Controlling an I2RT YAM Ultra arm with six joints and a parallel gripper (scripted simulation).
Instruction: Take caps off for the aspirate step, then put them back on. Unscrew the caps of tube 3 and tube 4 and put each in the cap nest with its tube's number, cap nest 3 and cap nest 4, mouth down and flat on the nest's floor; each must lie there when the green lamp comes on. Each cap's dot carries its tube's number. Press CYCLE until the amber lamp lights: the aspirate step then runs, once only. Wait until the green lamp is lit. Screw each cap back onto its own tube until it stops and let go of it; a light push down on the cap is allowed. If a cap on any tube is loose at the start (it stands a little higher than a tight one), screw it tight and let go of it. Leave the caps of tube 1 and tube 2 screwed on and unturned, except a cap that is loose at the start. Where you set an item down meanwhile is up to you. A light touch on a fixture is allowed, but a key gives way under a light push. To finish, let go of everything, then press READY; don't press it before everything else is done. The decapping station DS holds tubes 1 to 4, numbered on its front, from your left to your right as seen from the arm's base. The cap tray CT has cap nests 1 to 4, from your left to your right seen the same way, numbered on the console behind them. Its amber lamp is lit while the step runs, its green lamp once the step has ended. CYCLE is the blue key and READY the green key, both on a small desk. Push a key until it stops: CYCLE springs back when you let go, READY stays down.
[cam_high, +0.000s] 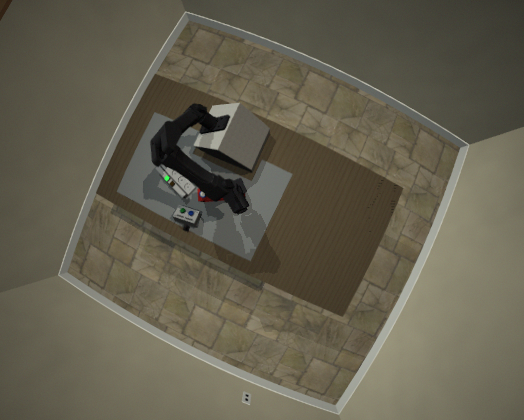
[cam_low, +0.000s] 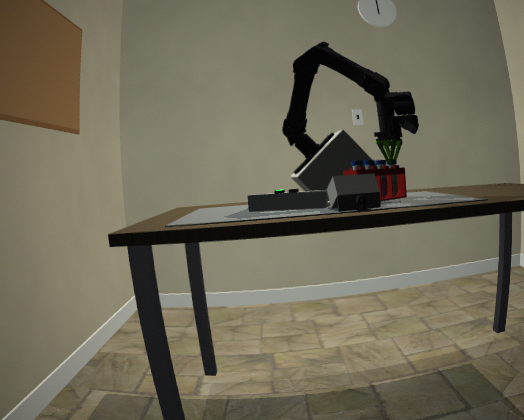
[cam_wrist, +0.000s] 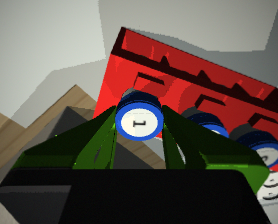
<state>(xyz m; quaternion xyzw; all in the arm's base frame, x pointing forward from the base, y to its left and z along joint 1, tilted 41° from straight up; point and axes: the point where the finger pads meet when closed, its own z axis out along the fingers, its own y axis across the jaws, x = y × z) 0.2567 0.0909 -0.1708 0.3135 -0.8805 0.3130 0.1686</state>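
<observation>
Right now the cap 1 is right at my hand. Also, from my hand: cap 3: 40 mm ahead, 100 mm to the right; then cap 4: 60 mm ahead, 150 mm to the right; then cap 2: 20 mm ahead, 50 mm to the right.
</observation>
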